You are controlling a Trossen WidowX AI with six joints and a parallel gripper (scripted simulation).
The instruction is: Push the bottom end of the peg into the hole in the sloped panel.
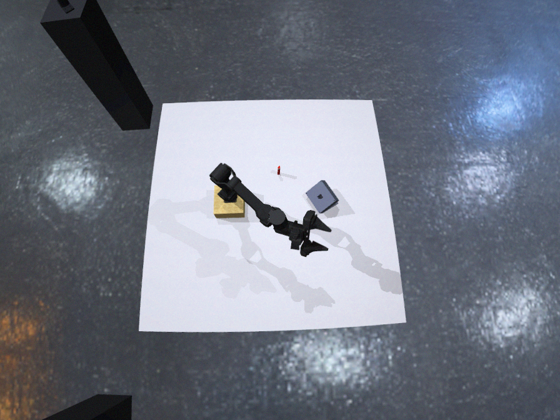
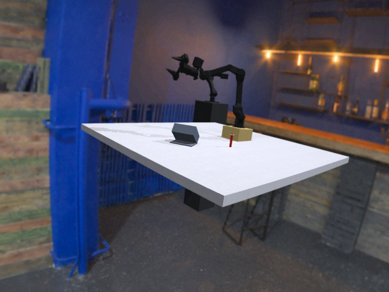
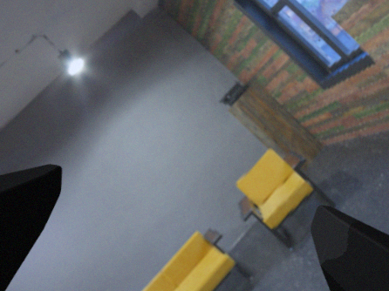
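Right now my gripper tip is 480 mm to the right of the red peg, 400 mm above it and 150 mm past it. From my gripper tip the other things lie so: panel 400 mm below, 310 mm to the left, 60 mm ahead.
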